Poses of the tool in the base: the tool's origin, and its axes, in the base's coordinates. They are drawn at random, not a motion.
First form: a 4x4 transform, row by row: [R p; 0 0 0 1], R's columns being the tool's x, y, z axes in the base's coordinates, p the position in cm. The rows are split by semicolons.
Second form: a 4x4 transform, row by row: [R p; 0 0 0 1], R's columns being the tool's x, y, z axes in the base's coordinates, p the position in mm. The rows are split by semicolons. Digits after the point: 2 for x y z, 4 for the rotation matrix.
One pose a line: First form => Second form
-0.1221, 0.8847, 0.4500, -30.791; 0.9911, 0.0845, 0.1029, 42.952; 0.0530, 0.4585, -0.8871, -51.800; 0, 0, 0, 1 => -0.1221, 0.8847, 0.4500, -307.91; 0.9911, 0.0845, 0.1029, 429.52; 0.0530, 0.4585, -0.8871, -518.00; 0, 0, 0, 1
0.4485, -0.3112, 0.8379, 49.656; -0.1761, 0.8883, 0.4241, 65.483; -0.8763, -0.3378, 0.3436, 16.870; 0, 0, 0, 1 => 0.4485, -0.3112, 0.8379, 496.56; -0.1761, 0.8883, 0.4241, 654.83; -0.8763, -0.3378, 0.3436, 168.70; 0, 0, 0, 1
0.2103, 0.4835, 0.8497, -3.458; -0.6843, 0.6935, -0.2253, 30.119; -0.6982, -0.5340, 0.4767, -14.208; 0, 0, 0, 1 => 0.2103, 0.4835, 0.8497, -34.58; -0.6843, 0.6935, -0.2253, 301.19; -0.6982, -0.5340, 0.4767, -142.08; 0, 0, 0, 1
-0.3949, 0.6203, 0.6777, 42.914; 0.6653, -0.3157, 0.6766, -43.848; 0.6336, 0.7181, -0.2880, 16.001; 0, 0, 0, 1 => -0.3949, 0.6203, 0.6777, 429.14; 0.6653, -0.3157, 0.6766, -438.48; 0.6336, 0.7181, -0.2880, 160.01; 0, 0, 0, 1
